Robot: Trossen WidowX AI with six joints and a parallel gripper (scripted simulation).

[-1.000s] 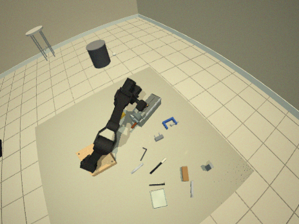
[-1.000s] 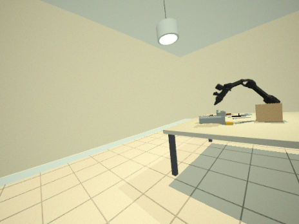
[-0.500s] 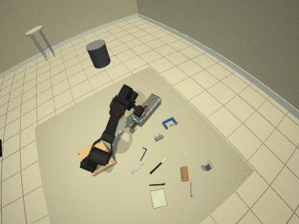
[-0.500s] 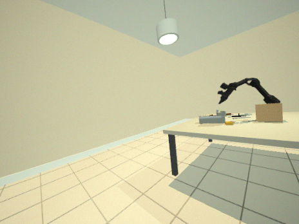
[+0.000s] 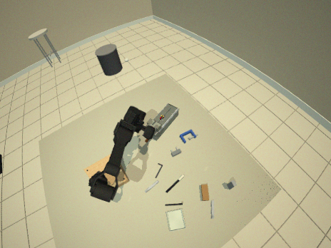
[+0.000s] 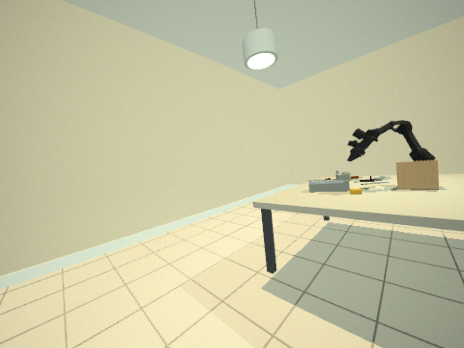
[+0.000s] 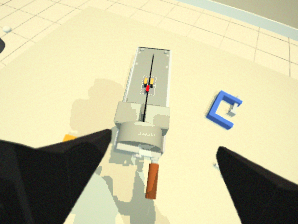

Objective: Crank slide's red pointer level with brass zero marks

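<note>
The brown crank handle is 12 cm below my gripper tip, 3 cm behind it and 1 cm to the right of it. Also, from my gripper tip: red pointer (12 cm below, 12 cm ahead, 6 cm to the left); grey clamp (19 cm below, 16 cm to the right, 6 cm ahead); orange block (19 cm below, 18 cm to the left, 4 cm behind).
</note>
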